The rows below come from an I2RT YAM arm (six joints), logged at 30 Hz.
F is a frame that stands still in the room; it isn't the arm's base.
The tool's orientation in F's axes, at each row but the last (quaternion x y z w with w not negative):
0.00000 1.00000 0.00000 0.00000
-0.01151 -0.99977 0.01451 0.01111
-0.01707 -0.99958 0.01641 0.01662
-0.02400 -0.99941 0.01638 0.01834
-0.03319 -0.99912 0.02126 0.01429
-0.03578 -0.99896 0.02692 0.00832
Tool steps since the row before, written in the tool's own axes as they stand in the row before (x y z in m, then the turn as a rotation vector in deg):
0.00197 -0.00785 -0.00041 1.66 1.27 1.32
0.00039 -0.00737 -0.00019 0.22 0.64 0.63
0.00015 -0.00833 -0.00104 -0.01 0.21 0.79
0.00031 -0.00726 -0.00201 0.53 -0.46 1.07
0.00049 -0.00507 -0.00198 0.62 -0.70 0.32
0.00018 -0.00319 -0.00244 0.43 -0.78 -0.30
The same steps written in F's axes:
-0.00197 -0.00785 0.00041 -1.66 1.27 -1.32
-0.00055 -0.00735 0.00041 -0.22 0.63 -0.64
-0.00039 -0.00828 0.00132 -0.01 0.18 -0.80
-0.00058 -0.00717 0.00226 -0.59 -0.47 -1.03
-0.00076 -0.00494 0.00221 -0.67 -0.67 -0.27
-0.00036 -0.00303 0.00261 -0.48 -0.73 0.35

